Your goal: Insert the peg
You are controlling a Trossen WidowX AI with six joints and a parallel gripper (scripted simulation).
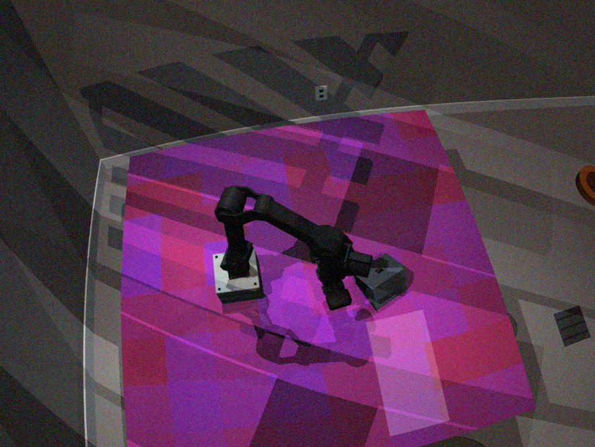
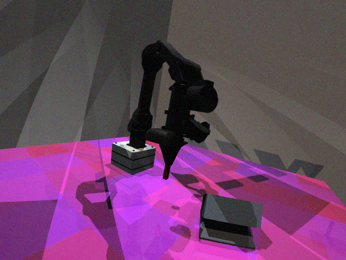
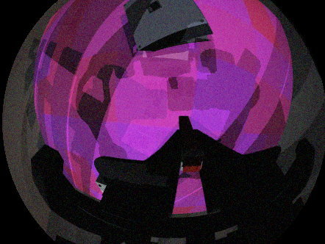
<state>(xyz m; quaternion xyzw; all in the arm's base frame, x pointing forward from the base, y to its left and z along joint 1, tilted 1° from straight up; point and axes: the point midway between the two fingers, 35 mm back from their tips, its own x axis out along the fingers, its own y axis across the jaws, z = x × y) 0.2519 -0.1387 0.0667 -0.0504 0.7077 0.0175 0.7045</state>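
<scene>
Right now my gripper tip is 18 cm short of the sloped panel, 8 cm above it and 3 cm to the right of it. The rest, counted from my gripper tip: red peg 2 cm above.
</scene>
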